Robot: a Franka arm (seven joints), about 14 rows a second.
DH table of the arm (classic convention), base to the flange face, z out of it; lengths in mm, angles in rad. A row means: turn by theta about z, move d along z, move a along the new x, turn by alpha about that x. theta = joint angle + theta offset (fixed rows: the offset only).
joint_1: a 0, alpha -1.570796, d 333, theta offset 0
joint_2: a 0, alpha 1.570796, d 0, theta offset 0
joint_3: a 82.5, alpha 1.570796, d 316, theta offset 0
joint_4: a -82.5, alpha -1.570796, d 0, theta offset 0
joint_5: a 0, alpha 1.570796, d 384, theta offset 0
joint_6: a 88, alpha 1.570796, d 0, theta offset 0
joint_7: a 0, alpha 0, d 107, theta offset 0
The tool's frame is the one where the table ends.
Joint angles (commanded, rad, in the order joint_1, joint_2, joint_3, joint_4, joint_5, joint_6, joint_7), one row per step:
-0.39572, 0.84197, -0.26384, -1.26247, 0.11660, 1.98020, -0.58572
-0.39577, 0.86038, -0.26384, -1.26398, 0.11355, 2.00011, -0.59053
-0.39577, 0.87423, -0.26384, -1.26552, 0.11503, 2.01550, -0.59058
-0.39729, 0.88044, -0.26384, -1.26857, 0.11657, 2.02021, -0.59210
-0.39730, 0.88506, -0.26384, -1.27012, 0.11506, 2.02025, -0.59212
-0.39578, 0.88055, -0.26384, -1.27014, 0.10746, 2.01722, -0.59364
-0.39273, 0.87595, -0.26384, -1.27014, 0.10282, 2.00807, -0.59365
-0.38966, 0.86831, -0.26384, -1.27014, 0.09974, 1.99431, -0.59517
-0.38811, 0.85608, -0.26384, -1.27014, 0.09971, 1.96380, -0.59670
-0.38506, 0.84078, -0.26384, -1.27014, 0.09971, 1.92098, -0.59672
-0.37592, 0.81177, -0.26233, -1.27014, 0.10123, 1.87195, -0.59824
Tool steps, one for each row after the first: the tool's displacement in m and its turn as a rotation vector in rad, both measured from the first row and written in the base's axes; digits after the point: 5 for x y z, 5 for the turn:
-0.00001, -0.00072, -0.01249, -0.00517, 0.00400, 0.00786
-0.00008, -0.00100, -0.02205, -0.00702, 0.00486, 0.00842
-0.00157, -0.00172, -0.02754, -0.00453, 0.00851, 0.00750
-0.00248, -0.00151, -0.03155, -0.00291, 0.01483, 0.00801
-0.00197, -0.00094, -0.02847, -0.00767, 0.01731, 0.01466
-0.00134, 0.00108, -0.02580, -0.00719, 0.02296, 0.01913
-0.00085, 0.00335, -0.02128, -0.00399, 0.02871, 0.02377
-0.00220, 0.00570, -0.01468, 0.00926, 0.04205, 0.02359
-0.00407, 0.00972, -0.00670, 0.02829, 0.06243, 0.02223
-0.00294, 0.01839, 0.01057, 0.04778, 0.07407, 0.02849

